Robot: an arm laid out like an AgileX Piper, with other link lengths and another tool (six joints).
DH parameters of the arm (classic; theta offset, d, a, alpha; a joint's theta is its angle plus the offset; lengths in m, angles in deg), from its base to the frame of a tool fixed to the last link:
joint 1: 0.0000 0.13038 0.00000 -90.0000
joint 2: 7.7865 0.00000 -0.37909 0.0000
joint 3: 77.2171 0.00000 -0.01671 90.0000
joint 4: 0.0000 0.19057 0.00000 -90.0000
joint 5: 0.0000 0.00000 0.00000 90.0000
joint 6: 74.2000 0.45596 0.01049 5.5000
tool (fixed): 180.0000 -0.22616 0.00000 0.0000
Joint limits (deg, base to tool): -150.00..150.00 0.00..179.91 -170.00..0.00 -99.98..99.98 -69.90..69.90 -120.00..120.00
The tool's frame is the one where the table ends.
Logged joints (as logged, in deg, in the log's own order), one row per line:
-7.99, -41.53, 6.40, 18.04, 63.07, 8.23
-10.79, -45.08, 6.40, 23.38, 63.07, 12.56
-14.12, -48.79, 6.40, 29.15, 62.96, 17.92
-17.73, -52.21, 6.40, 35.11, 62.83, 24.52
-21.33, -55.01, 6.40, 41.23, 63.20, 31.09
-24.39, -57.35, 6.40, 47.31, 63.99, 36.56
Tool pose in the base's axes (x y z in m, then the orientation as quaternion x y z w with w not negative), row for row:
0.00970, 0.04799, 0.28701, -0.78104, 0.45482, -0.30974, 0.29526
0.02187, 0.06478, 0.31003, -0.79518, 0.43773, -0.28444, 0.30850
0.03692, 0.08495, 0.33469, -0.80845, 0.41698, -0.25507, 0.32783
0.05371, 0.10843, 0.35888, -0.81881, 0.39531, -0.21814, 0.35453
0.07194, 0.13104, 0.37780, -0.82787, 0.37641, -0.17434, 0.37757
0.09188, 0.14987, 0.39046, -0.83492, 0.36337, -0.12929, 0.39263
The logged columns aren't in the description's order. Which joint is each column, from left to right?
Columns, left to right: joint 6, joint 3, joint 1, joint 2, joint 5, joint 4.
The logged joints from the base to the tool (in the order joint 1, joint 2, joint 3, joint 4, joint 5, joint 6), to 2 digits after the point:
6.40, 18.04, -41.53, 8.23, 63.07, -7.99
6.40, 23.38, -45.08, 12.56, 63.07, -10.79
6.40, 29.15, -48.79, 17.92, 62.96, -14.12
6.40, 35.11, -52.21, 24.52, 62.83, -17.73
6.40, 41.23, -55.01, 31.09, 63.20, -21.33
6.40, 47.31, -57.35, 36.56, 63.99, -24.39

